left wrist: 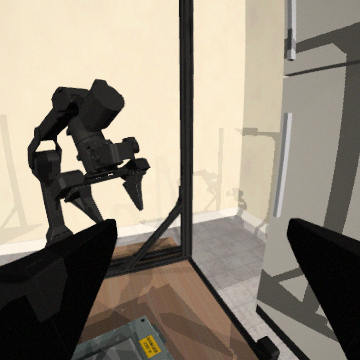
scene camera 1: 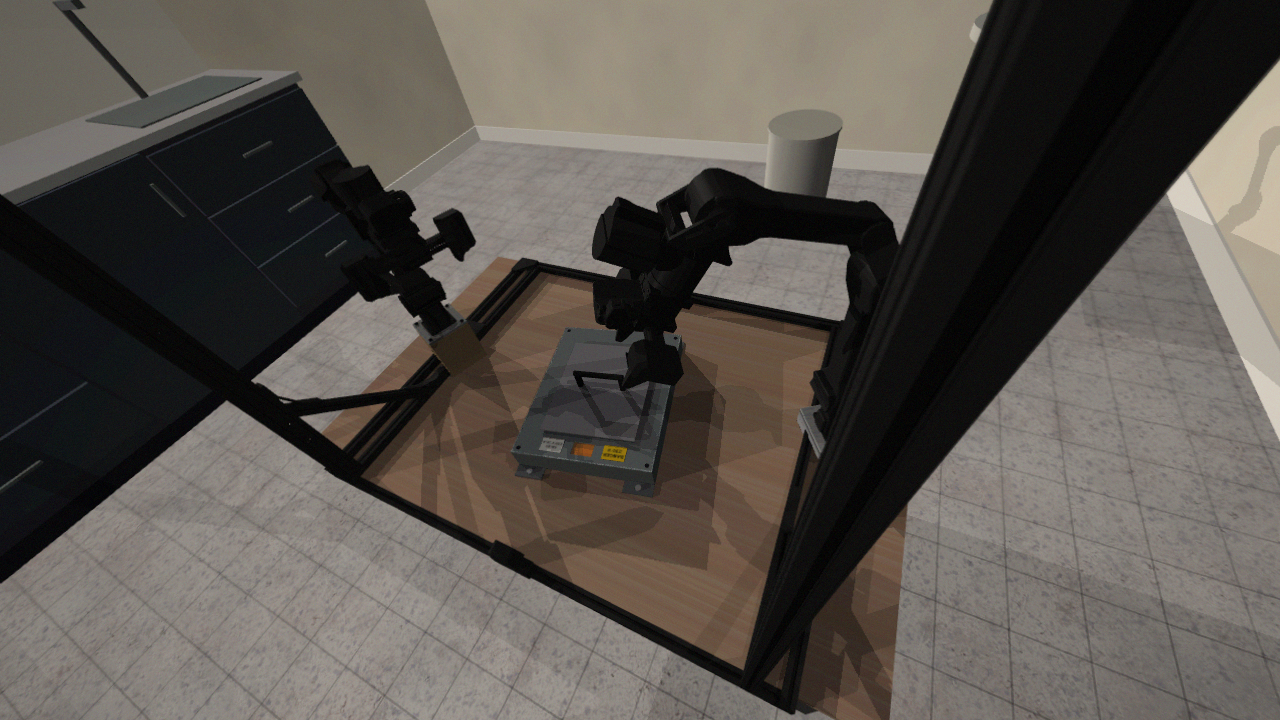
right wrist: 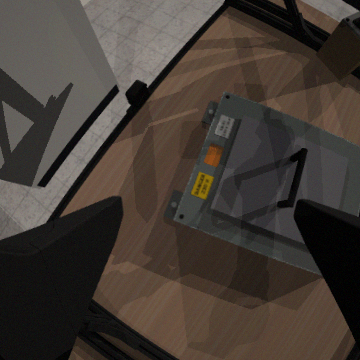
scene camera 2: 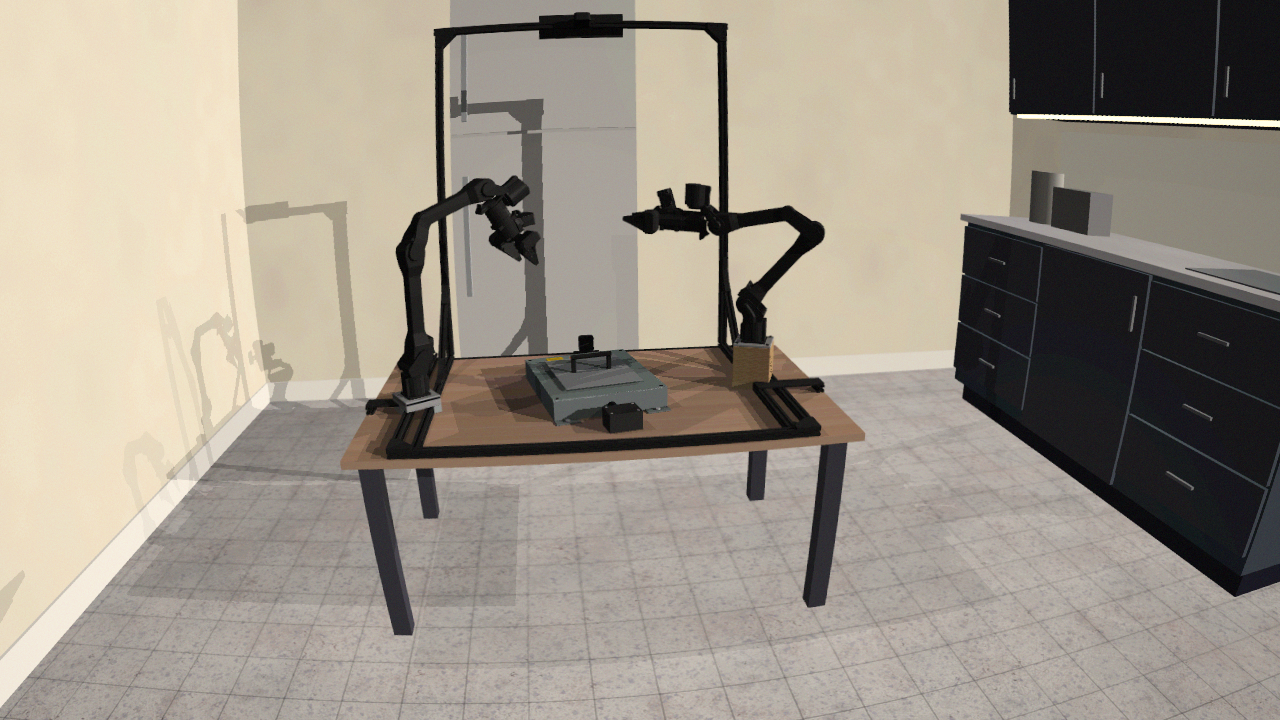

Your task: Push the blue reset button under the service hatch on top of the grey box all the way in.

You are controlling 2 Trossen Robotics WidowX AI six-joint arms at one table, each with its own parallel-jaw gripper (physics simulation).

Scene:
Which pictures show my left gripper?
The left wrist view, scene camera 1 and scene camera 2 only.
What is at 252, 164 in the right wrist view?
A service hatch.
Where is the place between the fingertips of my right gripper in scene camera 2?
528, 262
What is my right gripper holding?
Nothing.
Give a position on a service hatch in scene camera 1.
At 589, 400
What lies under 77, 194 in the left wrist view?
My right gripper.

